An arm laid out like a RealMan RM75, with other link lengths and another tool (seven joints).
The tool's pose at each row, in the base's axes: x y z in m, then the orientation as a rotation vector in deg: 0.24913, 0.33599, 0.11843, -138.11, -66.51, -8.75; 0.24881, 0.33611, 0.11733, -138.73, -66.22, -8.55; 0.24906, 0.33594, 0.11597, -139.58, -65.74, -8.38; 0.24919, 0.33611, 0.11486, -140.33, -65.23, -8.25; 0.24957, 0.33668, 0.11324, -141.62, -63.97, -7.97; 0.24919, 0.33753, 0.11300, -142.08, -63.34, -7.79; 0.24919, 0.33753, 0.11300, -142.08, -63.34, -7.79
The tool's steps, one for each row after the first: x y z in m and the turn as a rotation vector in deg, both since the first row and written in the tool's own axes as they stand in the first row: -0.00044, 0.00008, 0.00106, -0.37, -0.26, 0.39; -0.00079, 0.00084, 0.00217, -0.89, -0.52, 0.95; -0.00091, 0.00124, 0.00322, -1.34, -0.71, 1.50; -0.00073, 0.00180, 0.00488, -1.99, -0.96, 2.70; -0.00044, 0.00114, 0.00551, -2.15, -1.04, 3.25; -0.00044, 0.00114, 0.00551, -2.15, -1.04, 3.25
